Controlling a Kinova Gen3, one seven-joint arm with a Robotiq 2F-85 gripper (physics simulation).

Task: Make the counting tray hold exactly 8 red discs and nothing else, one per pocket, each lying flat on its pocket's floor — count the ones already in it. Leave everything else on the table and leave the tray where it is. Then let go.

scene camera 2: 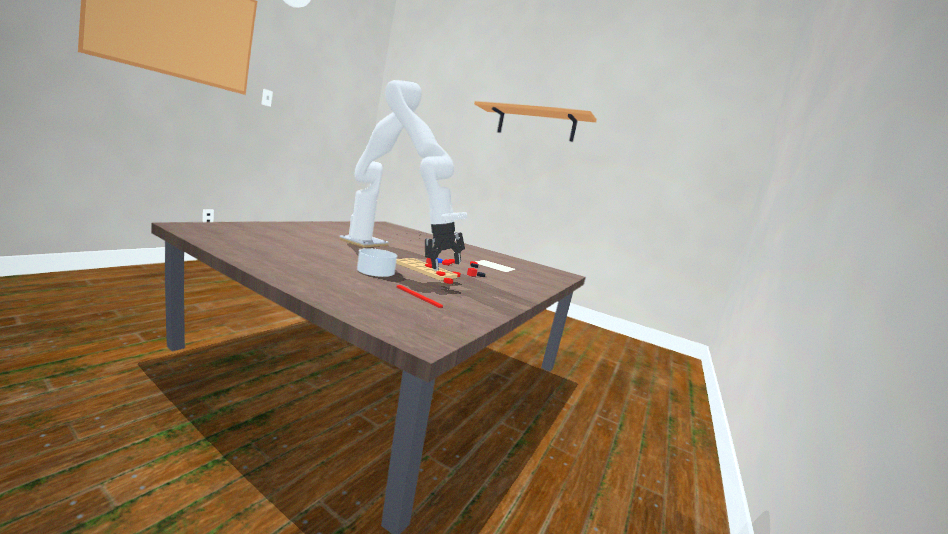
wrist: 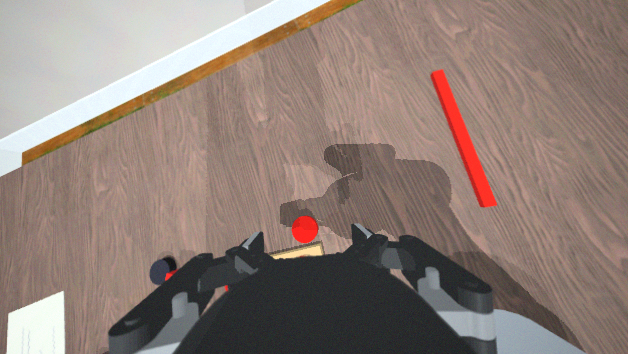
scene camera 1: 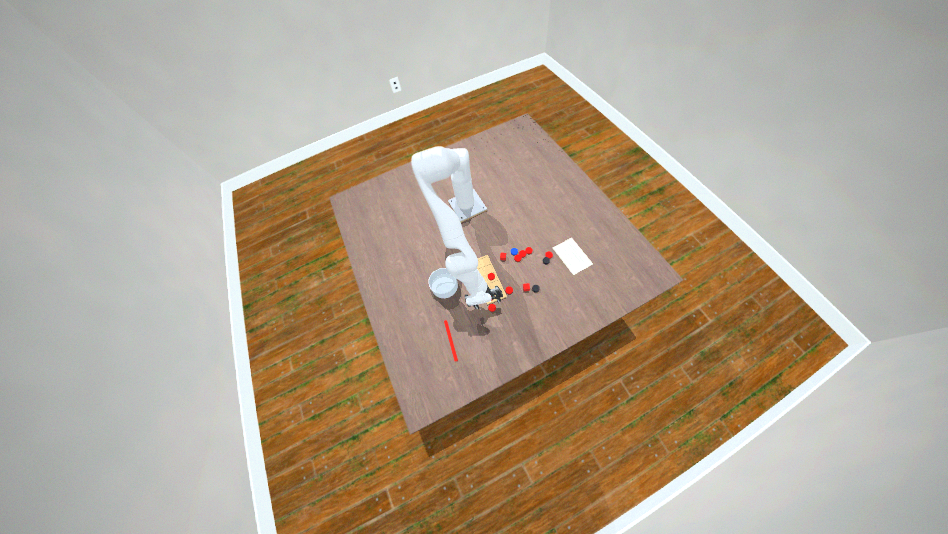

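The wooden counting tray (scene camera 1: pixel 484 260) (scene camera 2: pixel 409 264) (wrist: pixel 314 247) lies partly hidden under the arm. One red disc (scene camera 1: pixel 490 276) shows in its middle part, and another red disc (scene camera 2: pixel 440 273) shows near its front end in scene camera 2. A red disc (scene camera 1: pixel 491 307) (scene camera 2: pixel 448 281) (wrist: pixel 305 229) lies on the table just past that end. Another red disc (scene camera 1: pixel 508 290) lies beside the tray's long side. Several red discs (scene camera 1: pixel 522 254) lie farther off. My gripper (scene camera 1: pixel 483 300) (scene camera 2: pixel 446 264) (wrist: pixel 308 237) is open and empty, above the tray's front end. Several pockets are hidden.
A pale bowl (scene camera 1: pixel 443 283) (scene camera 2: pixel 376 262) stands left of the tray. A red bar (scene camera 1: pixel 451 340) (scene camera 2: pixel 419 295) (wrist: pixel 462 140) lies in front. Red cubes (scene camera 1: pixel 526 287) (scene camera 1: pixel 502 256), black discs (scene camera 1: pixel 535 288) (scene camera 1: pixel 545 260), a blue disc (scene camera 1: pixel 514 252) and white paper (scene camera 1: pixel 572 256) (scene camera 2: pixel 494 266) (wrist: pixel 37 320) lie right.
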